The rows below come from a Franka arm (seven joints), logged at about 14 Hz.
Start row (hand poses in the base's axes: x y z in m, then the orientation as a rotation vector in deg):
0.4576 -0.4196 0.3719 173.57 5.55 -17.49
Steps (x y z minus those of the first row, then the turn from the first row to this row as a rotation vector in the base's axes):
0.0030 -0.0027 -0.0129 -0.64 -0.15 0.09
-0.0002 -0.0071 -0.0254 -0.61 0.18 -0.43
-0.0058 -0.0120 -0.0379 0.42 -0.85 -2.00
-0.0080 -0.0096 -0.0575 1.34 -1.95 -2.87
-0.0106 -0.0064 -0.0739 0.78 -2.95 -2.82
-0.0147 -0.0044 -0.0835 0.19 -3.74 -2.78
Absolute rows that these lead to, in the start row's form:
0.4606 -0.4223 0.3590 172.94 5.56 -17.23
0.4574 -0.4267 0.3465 173.00 4.80 -17.77
0.4518 -0.4316 0.3340 174.34 2.53 -16.38
0.4496 -0.4292 0.3144 175.47 1.27 -14.79
0.4470 -0.4260 0.2980 175.00 1.19 -13.25
0.4429 -0.4240 0.2884 174.47 1.10 -12.03

